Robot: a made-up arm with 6 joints.
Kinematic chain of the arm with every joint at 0, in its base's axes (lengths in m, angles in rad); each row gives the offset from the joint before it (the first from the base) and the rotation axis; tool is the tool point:
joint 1: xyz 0 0 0.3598 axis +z
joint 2: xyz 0 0 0 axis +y
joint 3: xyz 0 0 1.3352 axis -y
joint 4: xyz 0 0 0 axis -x
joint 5: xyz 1.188 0 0 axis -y
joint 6: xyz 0 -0.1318 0 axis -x
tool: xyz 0 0 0
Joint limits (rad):
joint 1: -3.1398..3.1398
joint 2: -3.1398..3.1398
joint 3: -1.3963..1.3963
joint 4: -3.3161..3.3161
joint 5: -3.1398..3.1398
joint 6: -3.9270..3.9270
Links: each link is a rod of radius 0.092 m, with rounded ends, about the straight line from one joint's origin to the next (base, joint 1, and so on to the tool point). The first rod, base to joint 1, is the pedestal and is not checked.
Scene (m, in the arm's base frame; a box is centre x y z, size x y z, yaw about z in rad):
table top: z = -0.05
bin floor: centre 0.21 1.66 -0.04 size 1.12 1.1 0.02 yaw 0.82
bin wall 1: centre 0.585 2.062 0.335 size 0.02 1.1 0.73 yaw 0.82
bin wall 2: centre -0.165 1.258 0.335 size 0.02 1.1 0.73 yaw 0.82
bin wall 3: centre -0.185 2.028 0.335 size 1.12 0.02 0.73 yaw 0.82
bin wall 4: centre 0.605 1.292 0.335 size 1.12 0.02 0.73 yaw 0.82
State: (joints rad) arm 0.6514 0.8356 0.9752 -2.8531 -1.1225 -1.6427
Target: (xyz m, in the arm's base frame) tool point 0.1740 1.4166 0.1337
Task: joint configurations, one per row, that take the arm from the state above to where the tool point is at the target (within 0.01 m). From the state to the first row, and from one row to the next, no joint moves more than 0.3 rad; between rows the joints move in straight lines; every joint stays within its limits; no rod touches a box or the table.
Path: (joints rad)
1: 0.8293 0.7012 0.6854 -2.8295 -1.1225 -1.6427
2: 1.0071 0.5669 0.3956 -2.8060 -1.1225 -1.6427
3: 1.1850 0.4325 0.1058 -2.7824 -1.1225 -1.6427
4: 1.3628 0.2982 -0.1840 -2.7589 -1.1225 -1.6427
5: 1.3631 0.5720 -0.2513 -2.7516 -1.1225 -1.6427
6: 1.3633 0.8459 -0.3187 -2.7443 -1.1225 -1.6427

